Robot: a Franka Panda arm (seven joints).
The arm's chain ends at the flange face. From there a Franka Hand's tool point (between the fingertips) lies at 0.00 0.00 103.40 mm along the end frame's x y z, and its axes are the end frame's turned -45 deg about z.
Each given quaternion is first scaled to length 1.
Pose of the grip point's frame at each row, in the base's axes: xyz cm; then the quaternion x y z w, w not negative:
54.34 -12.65 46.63 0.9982 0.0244 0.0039 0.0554
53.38 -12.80 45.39 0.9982 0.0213 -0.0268 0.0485
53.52 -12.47 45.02 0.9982 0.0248 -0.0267 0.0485
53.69 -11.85 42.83 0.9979 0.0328 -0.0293 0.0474
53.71 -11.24 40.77 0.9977 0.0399 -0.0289 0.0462
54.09 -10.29 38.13 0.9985 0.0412 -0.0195 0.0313
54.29 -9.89 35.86 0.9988 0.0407 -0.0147 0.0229
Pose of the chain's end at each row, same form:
54.23 -11.51 56.91 0.9315 -0.3594 0.0248 0.0497
53.91 -11.79 55.67 0.9304 -0.3623 -0.0062 0.0551
54.05 -11.46 55.30 0.9317 -0.3591 -0.0061 0.0550
54.26 -10.85 53.11 0.9345 -0.3516 -0.0089 0.0550
54.27 -10.26 51.05 0.9370 -0.3449 -0.0090 0.0537
54.47 -9.63 48.44 0.9382 -0.3440 -0.0060 0.0364
54.57 -9.40 46.18 0.9383 -0.3446 -0.0048 0.0268

